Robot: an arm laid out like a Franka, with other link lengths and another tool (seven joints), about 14 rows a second.
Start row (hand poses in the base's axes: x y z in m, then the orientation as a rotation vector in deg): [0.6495 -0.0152 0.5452 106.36 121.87 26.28]
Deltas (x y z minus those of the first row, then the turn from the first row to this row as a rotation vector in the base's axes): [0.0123 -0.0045 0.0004 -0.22 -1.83 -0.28]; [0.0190 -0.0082 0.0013 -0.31 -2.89 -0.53]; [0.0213 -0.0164 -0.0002 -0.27 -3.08 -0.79]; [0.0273 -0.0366 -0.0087 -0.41 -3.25 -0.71]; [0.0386 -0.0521 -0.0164 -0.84 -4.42 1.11]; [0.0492 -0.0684 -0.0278 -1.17 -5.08 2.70]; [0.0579 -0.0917 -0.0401 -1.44 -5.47 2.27]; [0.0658 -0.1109 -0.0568 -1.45 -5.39 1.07]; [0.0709 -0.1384 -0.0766 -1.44 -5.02 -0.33]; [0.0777 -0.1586 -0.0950 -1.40 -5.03 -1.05]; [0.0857 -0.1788 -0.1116 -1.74 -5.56 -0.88]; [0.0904 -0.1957 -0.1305 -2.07 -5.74 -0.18]
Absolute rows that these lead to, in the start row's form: [0.6618 -0.0197 0.5456 105.39 120.37 27.48]; [0.6685 -0.0234 0.5465 104.93 119.42 28.18]; [0.6708 -0.0316 0.5450 105.08 119.03 28.33]; [0.6768 -0.0518 0.5365 104.82 118.98 28.32]; [0.6881 -0.0673 0.5288 102.11 119.98 29.18]; [0.6987 -0.0836 0.5174 99.97 121.06 29.67]; [0.7074 -0.1069 0.5051 100.02 120.34 29.59]; [0.7153 -0.1261 0.4884 101.23 119.21 29.25]; [0.7204 -0.1536 0.4686 102.82 118.06 28.66]; [0.7272 -0.1738 0.4502 103.52 117.34 28.55]; [0.7352 -0.1940 0.4336 102.85 117.12 28.63]; [0.7399 -0.2109 0.4147 101.90 117.65 28.56]
